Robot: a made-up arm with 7 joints. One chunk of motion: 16 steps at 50 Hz.
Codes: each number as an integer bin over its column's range. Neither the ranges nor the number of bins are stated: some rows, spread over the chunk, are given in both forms.
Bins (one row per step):
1: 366 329 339 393 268 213
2: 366 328 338 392 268 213
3: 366 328 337 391 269 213
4: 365 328 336 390 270 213
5: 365 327 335 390 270 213
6: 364 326 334 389 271 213
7: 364 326 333 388 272 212
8: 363 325 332 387 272 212
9: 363 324 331 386 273 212
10: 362 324 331 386 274 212
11: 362 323 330 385 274 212
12: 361 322 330 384 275 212
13: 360 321 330 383 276 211
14: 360 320 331 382 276 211
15: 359 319 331 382 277 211
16: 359 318 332 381 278 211
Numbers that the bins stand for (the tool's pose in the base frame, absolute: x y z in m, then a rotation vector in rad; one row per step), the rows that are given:
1: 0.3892 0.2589 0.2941 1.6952 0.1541 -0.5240
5: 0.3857 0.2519 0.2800 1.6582 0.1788 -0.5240
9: 0.3787 0.2413 0.2659 1.6089 0.2158 -0.5363
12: 0.3716 0.2342 0.2624 1.5842 0.2404 -0.5363
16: 0.3646 0.2202 0.2695 1.5473 0.2774 -0.5486
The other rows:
2: 0.3892 0.2554 0.2906 1.6829 0.1541 -0.5240
3: 0.3892 0.2554 0.2871 1.6705 0.1664 -0.5240
4: 0.3857 0.2554 0.2836 1.6582 0.1788 -0.5240
6: 0.3822 0.2483 0.2765 1.6459 0.1911 -0.5240
7: 0.3822 0.2483 0.2730 1.6336 0.2034 -0.5363
8: 0.3787 0.2448 0.2695 1.6212 0.2034 -0.5363
10: 0.3751 0.2413 0.2659 1.6089 0.2281 -0.5363
11: 0.3751 0.2378 0.2624 1.5966 0.2281 -0.5363
13: 0.3681 0.2307 0.2624 1.5719 0.2527 -0.5486
14: 0.3681 0.2272 0.2659 1.5596 0.2527 -0.5486
15: 0.3646 0.2237 0.2659 1.5596 0.2651 -0.5486

